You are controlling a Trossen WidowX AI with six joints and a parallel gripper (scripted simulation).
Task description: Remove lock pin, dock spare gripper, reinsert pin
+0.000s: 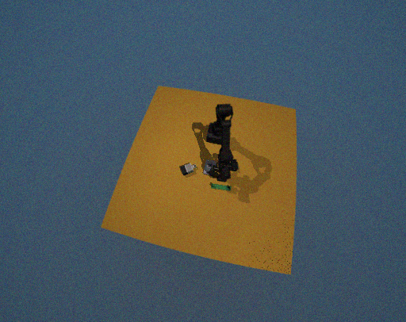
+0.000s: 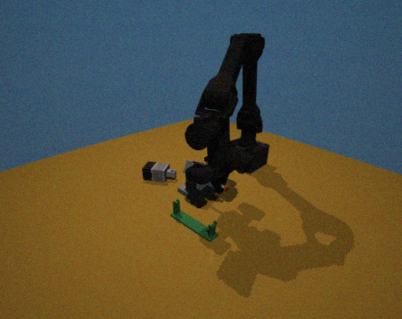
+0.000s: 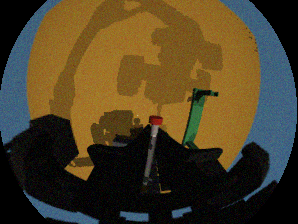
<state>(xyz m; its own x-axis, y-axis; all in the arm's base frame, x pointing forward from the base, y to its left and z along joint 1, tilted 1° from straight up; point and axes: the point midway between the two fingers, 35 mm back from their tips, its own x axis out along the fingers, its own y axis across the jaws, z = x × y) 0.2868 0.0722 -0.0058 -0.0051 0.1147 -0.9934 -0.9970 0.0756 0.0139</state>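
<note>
Right now my gripper tip is 100 mm short of the green mount and 20 mm above it. Round my gripper tip: grey mount: 20 mm behind, 100 mm to the right; spare gripper: 250 mm to the right, 20 mm below.
</note>
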